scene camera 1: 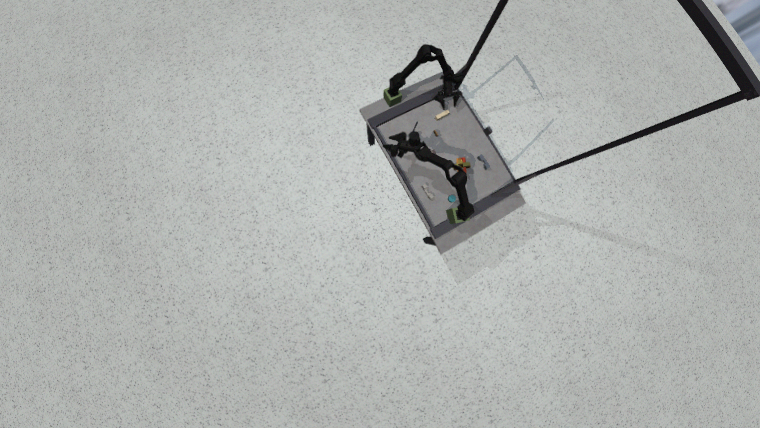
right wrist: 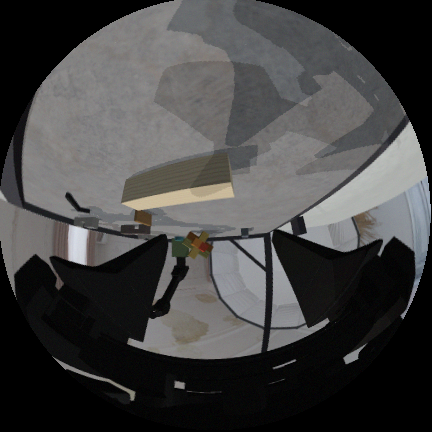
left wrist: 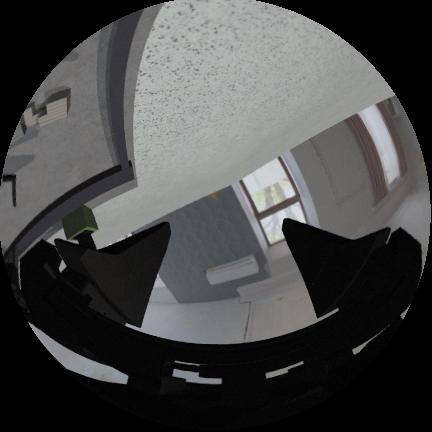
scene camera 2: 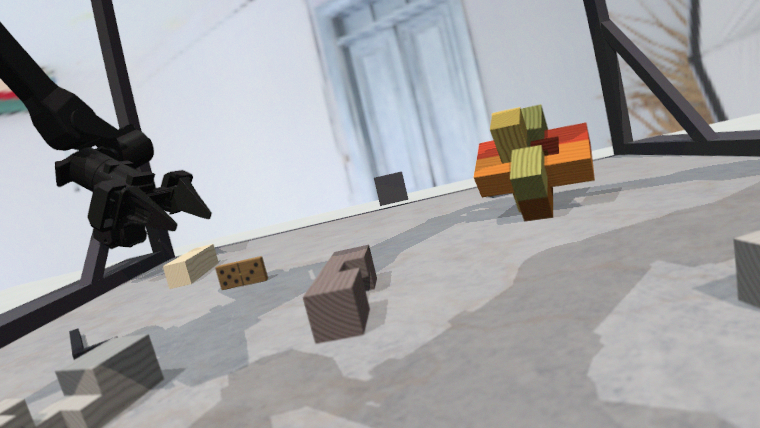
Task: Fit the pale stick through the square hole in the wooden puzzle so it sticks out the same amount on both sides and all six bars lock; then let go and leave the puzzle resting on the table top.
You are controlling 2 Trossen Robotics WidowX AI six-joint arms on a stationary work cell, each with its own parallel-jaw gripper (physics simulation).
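Frame: origin at the left arm's base, x ahead, y left, z up, level; millimetres.
Seen in the pictures: left gripper, fingertip midpoint: (scene camera 1: 385, 141) (left wrist: 227, 225); right gripper, fingertip midpoint: (scene camera 1: 449, 108) (right wrist: 220, 238) (scene camera 2: 194, 221); left arm's base, origin of the base link: (scene camera 1: 461, 214); right arm's base, origin of the base link: (scene camera 1: 393, 92) (left wrist: 82, 234).
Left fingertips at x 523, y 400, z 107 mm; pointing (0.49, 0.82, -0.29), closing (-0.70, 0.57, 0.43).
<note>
Pixels of each thing's middle, then the offset from my left fingertips to it.
- pale stick, body centre: (right wrist: 171, 185) (scene camera 2: 193, 264) (scene camera 1: 442, 115) dx +232, dy -494, dz -210 mm
- domino, body centre: (scene camera 2: 241, 273) (right wrist: 143, 217) (scene camera 1: 435, 133) dx +98, dy -408, dz -212 mm
- brown notched block, body centre: (scene camera 2: 346, 286) (right wrist: 134, 229) dx -55, dy -308, dz -210 mm
- bluish piece, body centre: (scene camera 1: 483, 162) dx -182, dy -711, dz -210 mm
- cyan object, body centre: (scene camera 1: 451, 198) dx -402, dy -407, dz -214 mm
The pale stick (scene camera 1: 442, 114) (scene camera 2: 190, 267) (right wrist: 180, 177) lies flat on the table top. The wooden puzzle of crossed coloured bars (scene camera 1: 462, 163) (scene camera 2: 569, 162) (right wrist: 199, 245) rests on the table, well apart from the stick. Its square hole cannot be made out clearly. My right gripper (scene camera 1: 451, 106) (scene camera 2: 192, 222) (right wrist: 220, 238) is open and empty, above the table near the stick, not touching it. My left gripper (scene camera 1: 388, 142) (left wrist: 227, 225) is open and empty, raised near the table's left edge in scene camera 1, away from stick and puzzle.
A domino (scene camera 1: 436, 132) (scene camera 2: 241, 273) lies near the stick. A brown notched block (scene camera 2: 337, 297) lies between domino and puzzle in scene camera 2. Grey notched wood (scene camera 1: 428, 191) (scene camera 2: 122, 366) (left wrist: 55, 110), a bluish piece (scene camera 1: 482, 162) and a cyan object (scene camera 1: 451, 198) also lie there. A raised rim borders the table.
</note>
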